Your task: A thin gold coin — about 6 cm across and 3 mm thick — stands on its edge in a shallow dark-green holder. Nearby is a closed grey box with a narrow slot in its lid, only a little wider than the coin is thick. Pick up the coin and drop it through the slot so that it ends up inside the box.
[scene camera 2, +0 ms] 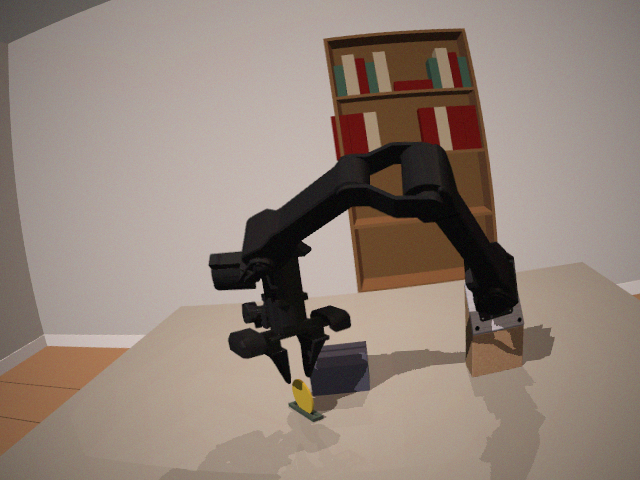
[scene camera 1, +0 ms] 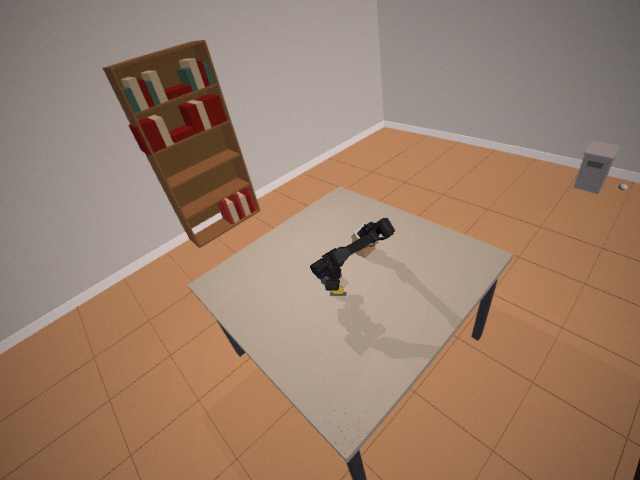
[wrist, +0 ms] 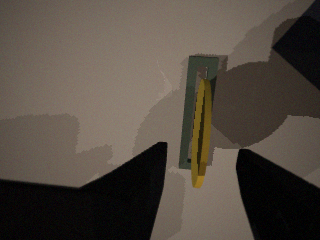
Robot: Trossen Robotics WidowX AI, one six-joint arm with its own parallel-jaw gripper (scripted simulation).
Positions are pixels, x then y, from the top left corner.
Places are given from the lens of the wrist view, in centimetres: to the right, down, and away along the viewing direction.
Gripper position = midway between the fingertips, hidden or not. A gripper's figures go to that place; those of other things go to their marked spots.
gripper (wrist: 201, 154): 2, 2, 10
gold coin (wrist: 202, 119): 2, 0, 11
